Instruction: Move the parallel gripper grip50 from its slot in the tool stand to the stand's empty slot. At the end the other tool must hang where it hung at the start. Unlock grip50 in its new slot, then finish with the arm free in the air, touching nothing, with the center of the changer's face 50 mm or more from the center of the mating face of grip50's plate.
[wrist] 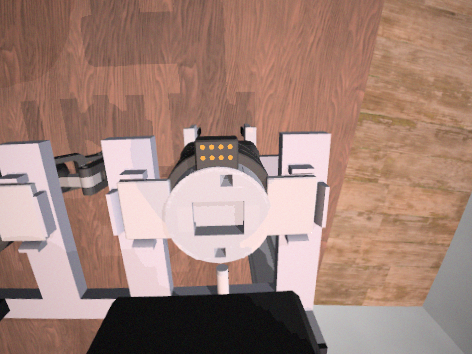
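Places are measured from the arm's base along level axes (x back, y right, z up), in metres.
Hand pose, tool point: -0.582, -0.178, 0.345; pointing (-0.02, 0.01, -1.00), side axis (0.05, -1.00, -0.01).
Note:
After its pixels a point has its place, as x, y, z.
The parallel gripper grip50 [220,133] {-0.536, -0.177, 0.225} hangs in a slot of the tool stand [300,270] {-0.634, -0.237, 0.219}. Its two fingers stand apart, open, with nothing seen between them. The round pale mating face of its plate [182,215] {-0.581, -0.156, 0.237} is uncovered, and its two side wings rest on the slot's posts. A black block with gold contacts [216,152] {-0.543, -0.175, 0.235} sits at the plate's upper edge. The black part at the arm's end [210,325] fills the bottom middle, apart from the plate in the picture. The other tool [92,179] {-0.587, -0.065, 0.159} shows in part at the left, between posts. I cannot make out the empty slot.
A pale plate wing [20,212] {-0.588, -0.048, 0.225} rests on the stand's post at the far left. A thin white pin [223,281] {-0.632, -0.181, 0.232} stands below the round plate. The stand's cross rail runs along the lower left. The table's edge and the wooden floor [400,150] lie to the right.

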